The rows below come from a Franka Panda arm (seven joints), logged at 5 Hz.
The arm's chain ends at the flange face. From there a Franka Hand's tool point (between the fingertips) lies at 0.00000 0.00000 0.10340 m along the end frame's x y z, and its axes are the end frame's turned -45 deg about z.
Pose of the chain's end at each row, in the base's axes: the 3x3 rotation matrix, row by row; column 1 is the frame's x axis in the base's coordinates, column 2 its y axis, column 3 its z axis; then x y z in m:
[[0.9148 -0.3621 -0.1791], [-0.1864 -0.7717 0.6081], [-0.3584 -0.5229 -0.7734]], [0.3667 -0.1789 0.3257]
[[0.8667 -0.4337 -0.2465], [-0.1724 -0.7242 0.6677], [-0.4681 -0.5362 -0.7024]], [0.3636 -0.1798 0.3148]
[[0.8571 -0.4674 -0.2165], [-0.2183 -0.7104 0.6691], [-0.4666 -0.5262 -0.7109]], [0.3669 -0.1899 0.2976]
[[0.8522 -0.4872 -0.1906], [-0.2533 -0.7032 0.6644], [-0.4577 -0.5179 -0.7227]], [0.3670 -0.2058 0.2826]
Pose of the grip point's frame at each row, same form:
[[0.9029 0.3908 -0.1791], [0.4139 -0.6775 0.6081], [0.1163 -0.6232 -0.7734]], [0.3482 -0.1160 0.2457]
[[0.9195 0.3062 -0.2465], [0.3902 -0.6340 0.6677], [0.0482 -0.7101 -0.7024]], [0.3381 -0.1108 0.2422]
[[0.9366 0.2756 -0.2165], [0.3480 -0.6567 0.6691], [0.0421 -0.7020 -0.7109]], [0.3445 -0.1207 0.2241]
[[0.9471 0.2581 -0.1906], [0.3181 -0.6763 0.6644], [0.0426 -0.6899 -0.7227]], [0.3473 -0.1371 0.2079]

